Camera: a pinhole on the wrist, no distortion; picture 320 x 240 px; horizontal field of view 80.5 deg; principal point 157.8 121.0 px. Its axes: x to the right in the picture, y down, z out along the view. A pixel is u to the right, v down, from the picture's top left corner.
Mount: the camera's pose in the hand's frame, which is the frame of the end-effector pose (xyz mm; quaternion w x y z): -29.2 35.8 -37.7 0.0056 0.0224 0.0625 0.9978
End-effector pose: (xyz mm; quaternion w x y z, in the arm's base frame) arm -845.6 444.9 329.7 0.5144 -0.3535 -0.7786 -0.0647
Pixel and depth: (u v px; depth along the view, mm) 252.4 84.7 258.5
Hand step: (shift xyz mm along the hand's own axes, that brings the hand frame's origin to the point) -146.3 119.0 218.0
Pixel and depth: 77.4 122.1 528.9
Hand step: 219.5 95.4 477.0
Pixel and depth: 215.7 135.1 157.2
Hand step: -70.3 44.4 121.7
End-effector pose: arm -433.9 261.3 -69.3 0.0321 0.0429 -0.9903 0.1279
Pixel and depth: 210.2 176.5 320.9
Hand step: -104.3 -16.5 296.1
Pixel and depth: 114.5 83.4 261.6
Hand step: 43.0 119.2 212.5
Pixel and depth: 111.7 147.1 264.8
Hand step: 47.0 31.6 226.5
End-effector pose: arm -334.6 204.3 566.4 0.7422 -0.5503 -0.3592 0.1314
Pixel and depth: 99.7 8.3 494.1
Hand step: 147.4 387.5 408.5
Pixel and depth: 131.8 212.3 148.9
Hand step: -2.6 -17.3 118.0
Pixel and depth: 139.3 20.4 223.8
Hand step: 3.8 181.5 168.3
